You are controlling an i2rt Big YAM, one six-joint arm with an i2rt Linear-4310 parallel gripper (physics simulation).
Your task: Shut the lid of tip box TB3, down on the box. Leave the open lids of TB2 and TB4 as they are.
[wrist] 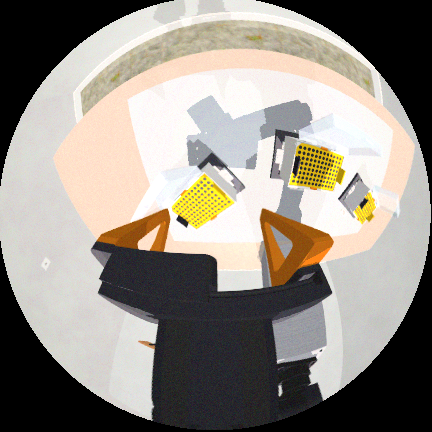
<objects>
my gripper: 214,213
tip box TB4: 315,167
tip box TB3: 203,199
clear lid: 169,183
clear lid: 332,131
white mat: 233,112
</objects>
